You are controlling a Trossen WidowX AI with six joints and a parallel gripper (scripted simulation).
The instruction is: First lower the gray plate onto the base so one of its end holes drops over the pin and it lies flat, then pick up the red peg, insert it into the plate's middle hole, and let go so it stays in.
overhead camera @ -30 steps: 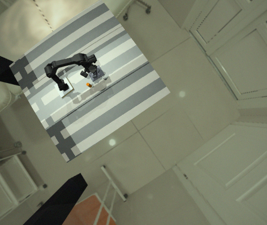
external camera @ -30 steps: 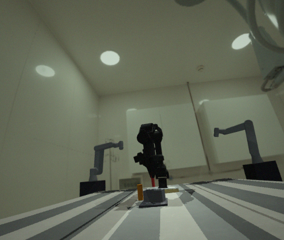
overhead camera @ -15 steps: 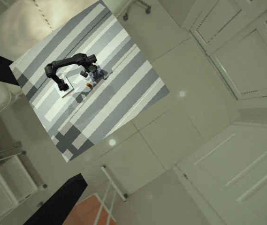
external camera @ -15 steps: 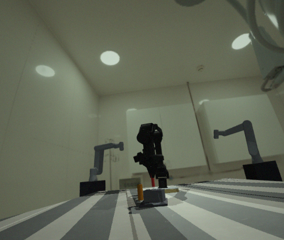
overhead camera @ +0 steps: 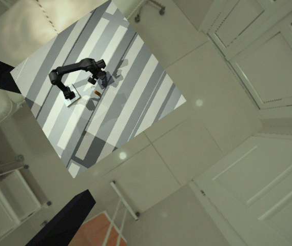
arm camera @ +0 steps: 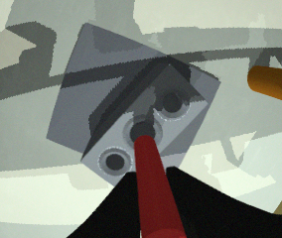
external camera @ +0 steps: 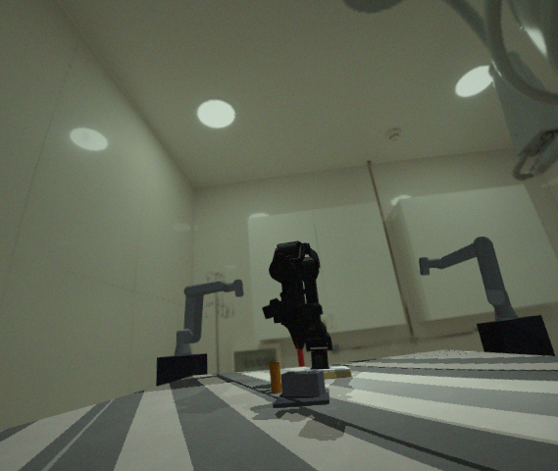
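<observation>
My gripper tip is now 70 mm above the gray plate. The rest, counted from my gripper tip: base: 10 mm ahead, 10 mm to the left, 100 mm below; then orange cylinder: 100 mm behind, 90 mm to the right, 70 mm below; then red peg: right at my gripper tip.
</observation>
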